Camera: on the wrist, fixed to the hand. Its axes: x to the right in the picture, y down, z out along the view.
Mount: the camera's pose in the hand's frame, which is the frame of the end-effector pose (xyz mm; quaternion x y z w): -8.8 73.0 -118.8 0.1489 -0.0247 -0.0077 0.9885
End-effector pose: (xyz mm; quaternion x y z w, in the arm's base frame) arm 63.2 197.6 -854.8 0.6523 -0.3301 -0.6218 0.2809
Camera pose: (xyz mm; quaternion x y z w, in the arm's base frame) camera 175.6 153.7 -784.4 0.6738 -0.4208 -0.5838 0.1676
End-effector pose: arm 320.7 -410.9 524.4 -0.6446 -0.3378 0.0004 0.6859
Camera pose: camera 400.8 -507.4 462.8 -0.5324 -0.3558 0.0613 0.7656
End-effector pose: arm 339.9 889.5 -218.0 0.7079 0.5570 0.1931 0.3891
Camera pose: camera 299.8 915.5 -86.7 0.7582 0.5752 0.0875 0.2945
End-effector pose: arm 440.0 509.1 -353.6 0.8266 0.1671 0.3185 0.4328
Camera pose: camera 353.8 535.0 -246.8 0.8882 0.2083 0.2662 0.3113
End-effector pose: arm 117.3 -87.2 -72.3 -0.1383 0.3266 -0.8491 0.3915
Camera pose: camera 106.7 -62.6 -209.4 -0.1019 0.1857 -0.8876 0.4091
